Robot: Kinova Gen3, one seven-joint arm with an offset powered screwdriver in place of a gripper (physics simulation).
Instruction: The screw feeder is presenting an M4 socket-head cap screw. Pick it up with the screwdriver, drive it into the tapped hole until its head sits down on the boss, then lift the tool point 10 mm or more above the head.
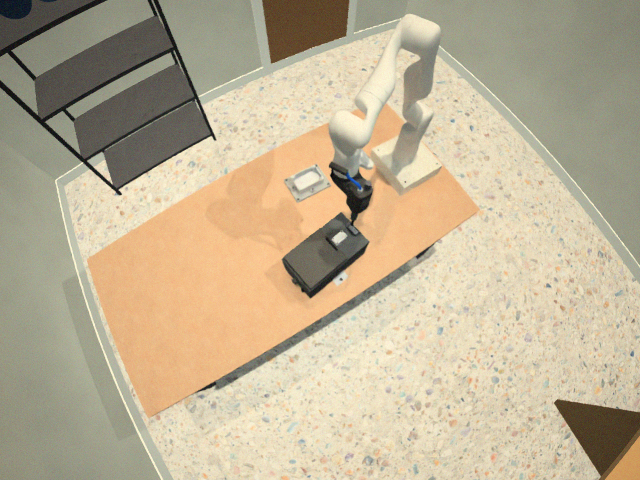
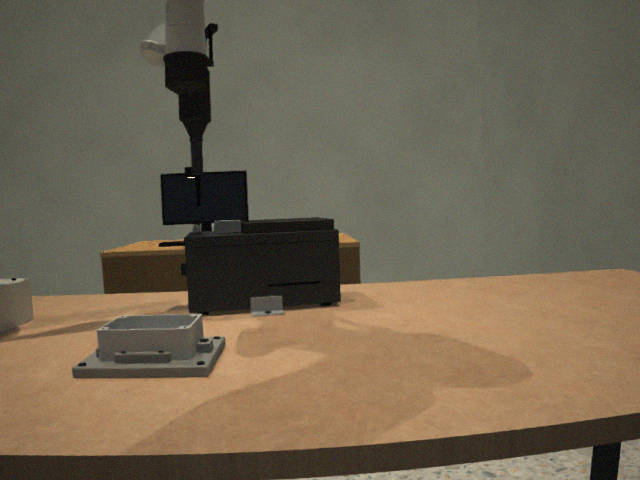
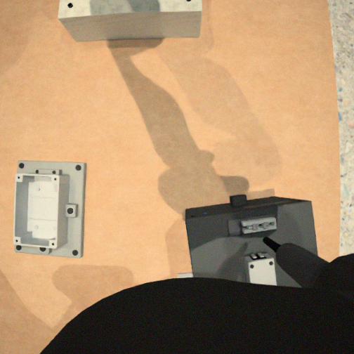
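The screw feeder (image 1: pixel 315 260) (image 2: pixel 261 268) (image 3: pixel 215 255) is a black box on the table. A small grey metal block (image 1: pixel 353 229) (image 3: pixel 259 225) sits on its top near one end; a screw there is too small to make out. My screwdriver (image 1: pixel 353 222) (image 2: pixel 199 204) (image 3: pixel 266 241) points down, its thin black bit apart from the feeder's top and a little above it. No screw shows on the bit, so I take it as open and empty. A grey housing (image 1: pixel 318 171) (image 2: pixel 149 343) (image 3: pixel 63 200) stands on a flat plate (image 2: pixel 139 372) (image 3: pixel 77 240). A small boss with a dark hole (image 2: pixel 205 343) (image 3: pixel 71 210) is beside its wall.
A white-topped block (image 1: pixel 339 237) (image 3: pixel 262 271) is on the feeder's top near the bit. A small bracket (image 2: pixel 266 305) stands beside the feeder. The arm's pale base block (image 1: pixel 408 167) (image 3: pixel 135 27) is at the table's end. A monitor (image 2: pixel 227 196) stands behind on another desk.
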